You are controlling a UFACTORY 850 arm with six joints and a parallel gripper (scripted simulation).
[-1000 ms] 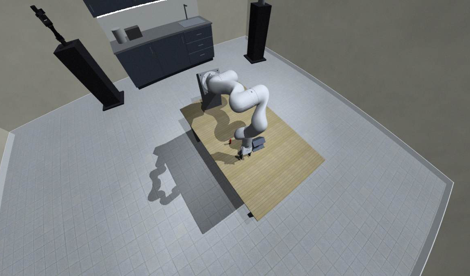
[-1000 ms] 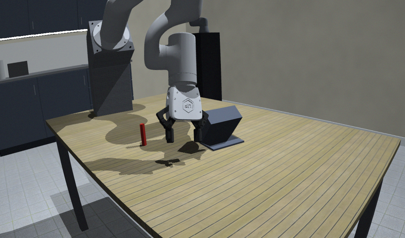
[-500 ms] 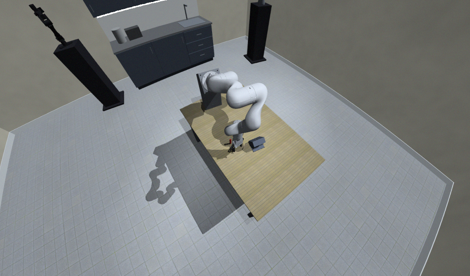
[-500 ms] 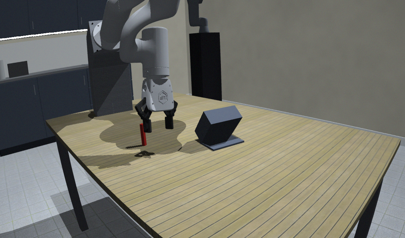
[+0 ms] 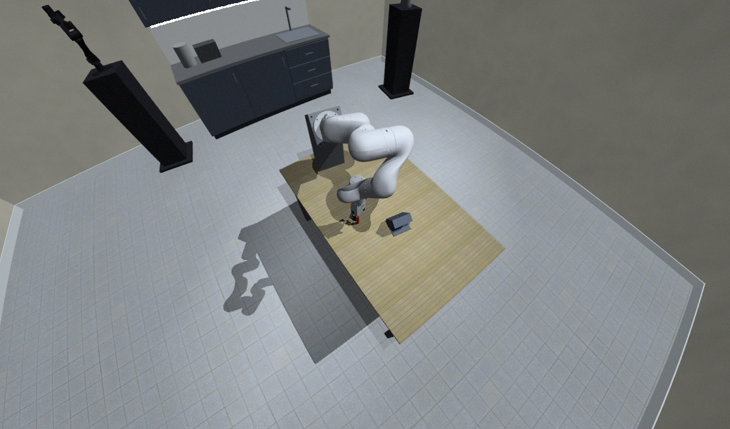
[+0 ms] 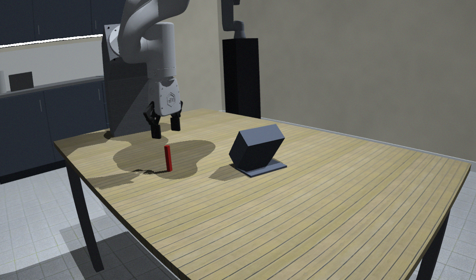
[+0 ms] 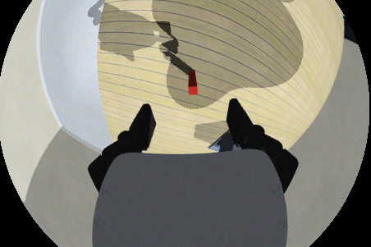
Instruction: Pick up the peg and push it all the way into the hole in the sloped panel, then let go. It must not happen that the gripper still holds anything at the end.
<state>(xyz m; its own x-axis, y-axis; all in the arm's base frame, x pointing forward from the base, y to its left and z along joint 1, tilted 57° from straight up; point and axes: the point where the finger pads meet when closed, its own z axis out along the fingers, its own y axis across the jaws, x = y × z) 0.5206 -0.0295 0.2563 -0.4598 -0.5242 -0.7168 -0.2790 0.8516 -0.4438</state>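
Right now the red peg is 9 cm below my hand and 1 cm behind it. The rest, counted from my hand: thin base plate 24 cm to the left, 14 cm ahead, 12 cm below.
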